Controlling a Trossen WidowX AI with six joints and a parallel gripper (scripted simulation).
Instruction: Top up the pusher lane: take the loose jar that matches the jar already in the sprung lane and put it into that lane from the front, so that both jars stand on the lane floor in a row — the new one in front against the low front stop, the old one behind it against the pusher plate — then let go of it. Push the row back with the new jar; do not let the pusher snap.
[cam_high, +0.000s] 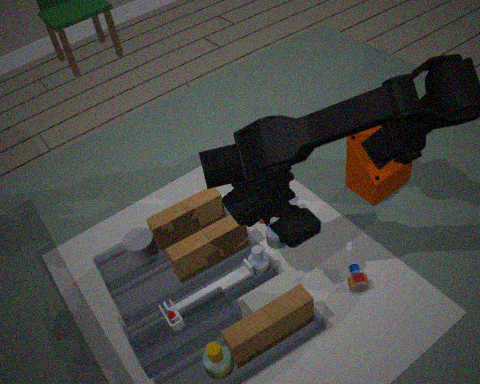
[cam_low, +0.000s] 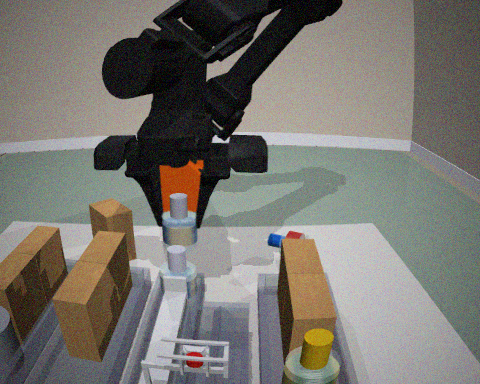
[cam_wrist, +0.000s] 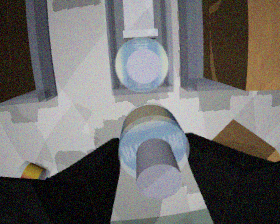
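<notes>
My gripper tip is now 7 cm past the brown box, 10 cm to the left of it and 4 cm above it. From my gripper tip the other things lie so: red mark 23 cm ahead, 1 cm to the left; grey can 19 cm ahead, 19 cm to the right, 4 cm below; sprung lane 20 cm ahead, 5 cm below.
</notes>
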